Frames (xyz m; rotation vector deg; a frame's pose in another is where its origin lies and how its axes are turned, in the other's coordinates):
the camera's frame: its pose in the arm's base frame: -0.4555 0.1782 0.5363 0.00 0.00 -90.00
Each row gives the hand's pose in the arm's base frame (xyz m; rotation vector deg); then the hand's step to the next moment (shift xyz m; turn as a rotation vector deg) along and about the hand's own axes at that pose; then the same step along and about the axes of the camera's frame.
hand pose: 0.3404 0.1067 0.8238 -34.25 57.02 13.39
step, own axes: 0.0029 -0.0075 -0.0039 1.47 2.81 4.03
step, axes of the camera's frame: 0.0086 0.0021 -0.0013 -4.48 2.42 -0.64
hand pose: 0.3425 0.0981 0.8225 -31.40 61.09 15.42
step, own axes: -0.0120 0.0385 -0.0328 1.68 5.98 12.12
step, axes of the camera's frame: -0.0149 -0.0481 -0.0128 -11.54 7.13 1.21
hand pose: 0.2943 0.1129 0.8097 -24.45 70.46 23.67
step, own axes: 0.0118 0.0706 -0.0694 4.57 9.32 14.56
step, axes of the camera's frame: -0.0245 -0.0894 -0.0368 -15.86 8.18 -1.18
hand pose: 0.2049 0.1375 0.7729 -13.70 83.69 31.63
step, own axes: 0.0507 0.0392 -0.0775 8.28 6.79 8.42
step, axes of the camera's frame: -0.0070 -0.0860 -0.0516 -11.54 4.12 -5.95
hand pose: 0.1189 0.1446 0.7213 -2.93 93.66 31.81
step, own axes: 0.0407 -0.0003 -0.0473 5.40 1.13 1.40
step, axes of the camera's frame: 0.0067 -0.0499 -0.0369 -3.07 0.06 -4.79
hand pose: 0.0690 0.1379 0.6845 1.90 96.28 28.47
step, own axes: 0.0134 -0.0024 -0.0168 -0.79 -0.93 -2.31
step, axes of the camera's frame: 0.0032 -0.0177 -0.0119 1.78 -1.81 0.62
